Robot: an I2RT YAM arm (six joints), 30 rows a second.
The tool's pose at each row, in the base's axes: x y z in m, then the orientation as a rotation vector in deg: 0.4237 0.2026 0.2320 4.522 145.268 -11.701; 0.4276 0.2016 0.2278 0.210 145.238 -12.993; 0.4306 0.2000 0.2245 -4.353 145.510 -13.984; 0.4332 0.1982 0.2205 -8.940 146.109 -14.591; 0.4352 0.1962 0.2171 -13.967 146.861 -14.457; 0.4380 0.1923 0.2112 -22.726 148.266 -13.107; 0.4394 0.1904 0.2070 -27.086 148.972 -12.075
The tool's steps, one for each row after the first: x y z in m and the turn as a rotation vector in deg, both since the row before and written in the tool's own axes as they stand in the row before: -0.0009 -0.0001 0.0058 -0.026 -0.276 -3.370; -0.0006 -0.0009 0.0046 -0.315 0.099 -3.506; 0.0002 -0.0010 0.0050 -0.624 0.501 -3.447; 0.0005 -0.0013 0.0042 -1.260 0.677 -3.588; 0.0015 -0.0028 0.0069 -2.986 1.439 -5.964; 0.0014 -0.0011 0.0045 -1.737 0.815 -2.866
